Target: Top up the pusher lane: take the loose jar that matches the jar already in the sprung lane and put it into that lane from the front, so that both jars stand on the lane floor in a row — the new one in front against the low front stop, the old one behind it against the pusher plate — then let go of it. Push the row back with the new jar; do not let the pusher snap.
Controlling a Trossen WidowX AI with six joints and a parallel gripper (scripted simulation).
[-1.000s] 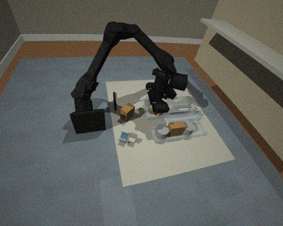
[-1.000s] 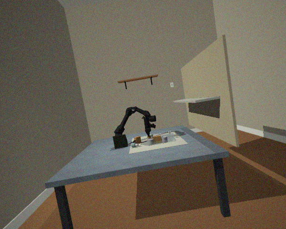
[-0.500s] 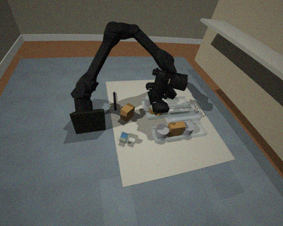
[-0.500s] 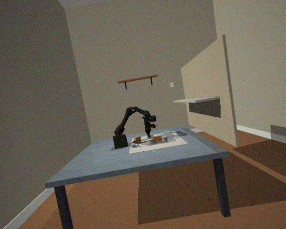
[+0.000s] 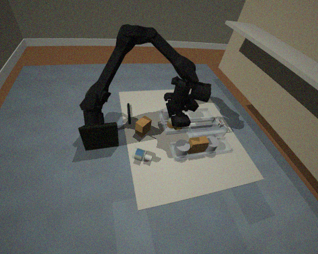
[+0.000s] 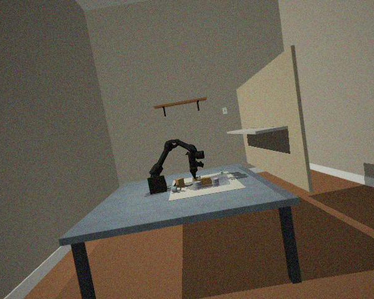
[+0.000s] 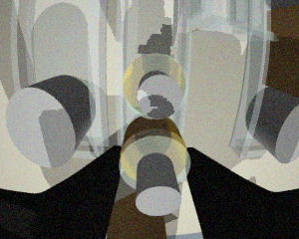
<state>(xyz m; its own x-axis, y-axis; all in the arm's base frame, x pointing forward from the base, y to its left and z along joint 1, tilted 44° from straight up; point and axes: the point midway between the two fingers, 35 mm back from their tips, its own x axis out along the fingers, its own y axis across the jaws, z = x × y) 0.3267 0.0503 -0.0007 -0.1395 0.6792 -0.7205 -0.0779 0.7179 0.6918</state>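
Now: the clear sprung lane 14 cm ahead of my gripper tip, 1 cm to the right of it and 4 cm below it. From my gripper tip the other things lie so: red mark: 22 cm ahead, 2 cm to the right, 1 cm above; black post: 19 cm behind, 11 cm to the left, 5 cm below.
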